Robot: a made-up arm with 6 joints. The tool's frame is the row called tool.
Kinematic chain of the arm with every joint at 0, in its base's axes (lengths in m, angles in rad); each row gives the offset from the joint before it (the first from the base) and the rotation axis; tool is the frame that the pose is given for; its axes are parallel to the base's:
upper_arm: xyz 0 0 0.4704 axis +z
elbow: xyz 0 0 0 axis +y
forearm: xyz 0 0 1.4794 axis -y
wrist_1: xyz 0 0 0 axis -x
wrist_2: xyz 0.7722 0 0 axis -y
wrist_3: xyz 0 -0.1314 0 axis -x
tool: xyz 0 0 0
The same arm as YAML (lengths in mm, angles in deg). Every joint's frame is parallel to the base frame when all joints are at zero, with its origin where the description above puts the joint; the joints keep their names.
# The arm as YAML. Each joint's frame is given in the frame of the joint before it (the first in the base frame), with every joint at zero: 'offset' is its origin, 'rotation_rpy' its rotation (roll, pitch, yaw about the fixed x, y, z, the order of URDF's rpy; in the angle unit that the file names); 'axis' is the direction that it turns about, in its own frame. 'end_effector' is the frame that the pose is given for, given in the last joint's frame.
length_unit: mm
angle_unit: deg
chain:
  - id: upper_arm
    offset: [0.0, 0.0, 470.4]
    rotation_rpy: [0.0, 0.0, 0.0]
    axis: [0.0, 0.0, 1.0]
  - id: elbow
    offset: [0.0, 0.0, 0.0]
    rotation_rpy: [0.0, 0.0, 0.0]
    axis: [0.0, 1.0, 0.0]
  - id: forearm
    offset: [0.0, 0.0, 1479.4]
    rotation_rpy: [0.0, 0.0, 0.0]
    axis: [0.0, -1.0, 0.0]
  - id: wrist_1
    offset: [0.0, 0.0, 0.0]
    rotation_rpy: [0.0, 0.0, 0.0]
    axis: [-1.0, 0.0, 0.0]
  - id: wrist_2
    offset: [772.2, 0.0, 0.0]
    rotation_rpy: [0.0, 0.0, 0.0]
    axis: [0.0, -1.0, 0.0]
  - id: wrist_3
    offset: [0.0, -131.4, 0.0]
    rotation_rpy: [0.0, 0.0, 0.0]
    axis: [-1.0, 0.0, 0.0]
end_effector:
  offset: [0.0, 0.0, 0.0]
  rotation_rpy: [0.0, 0.0, 0.0]

